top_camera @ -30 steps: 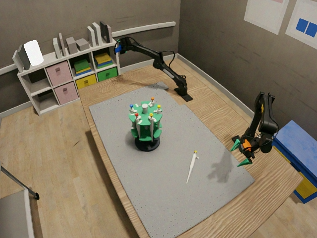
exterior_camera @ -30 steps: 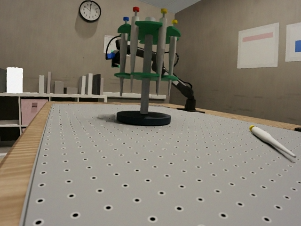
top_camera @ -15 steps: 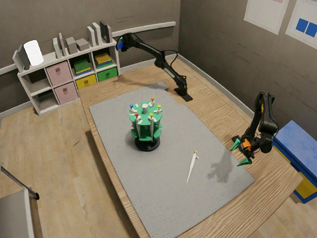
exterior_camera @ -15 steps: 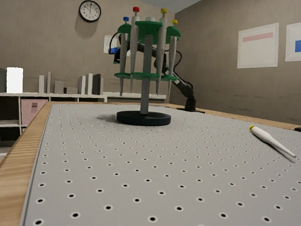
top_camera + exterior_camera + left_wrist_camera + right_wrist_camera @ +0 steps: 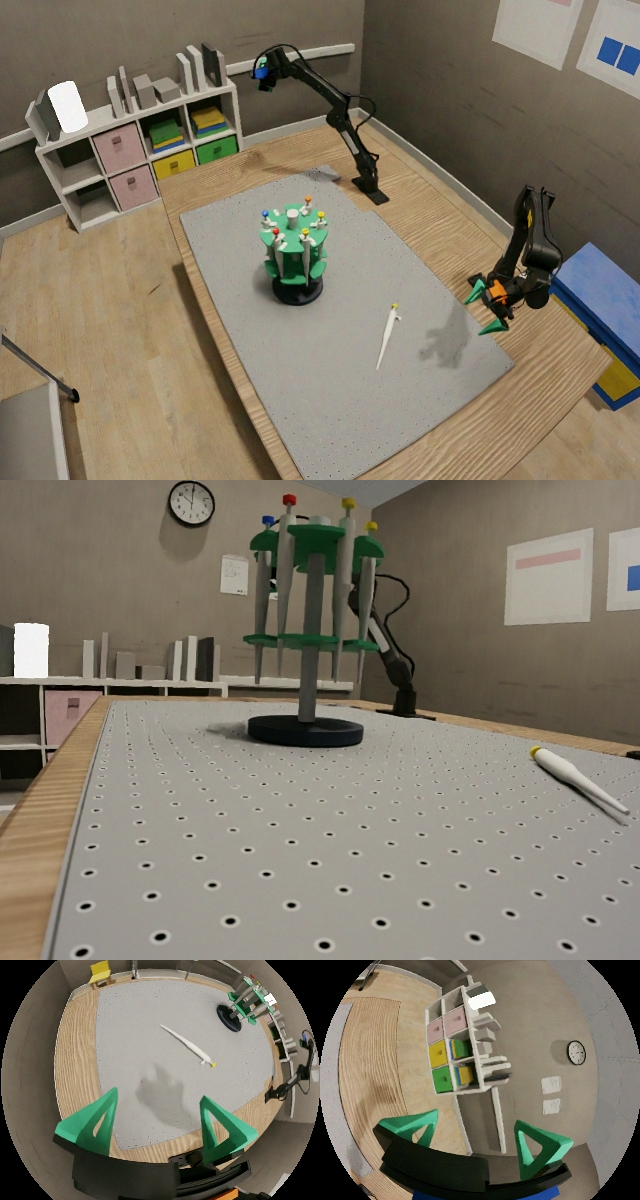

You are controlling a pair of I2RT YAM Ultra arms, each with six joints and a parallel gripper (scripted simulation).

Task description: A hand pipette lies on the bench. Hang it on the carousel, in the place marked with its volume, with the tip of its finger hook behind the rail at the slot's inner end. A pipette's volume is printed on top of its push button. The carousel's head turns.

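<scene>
Right now my left hand is 100 mm short of the hand pipette, 170 mm to the left of it and 220 mm above it.
</scene>
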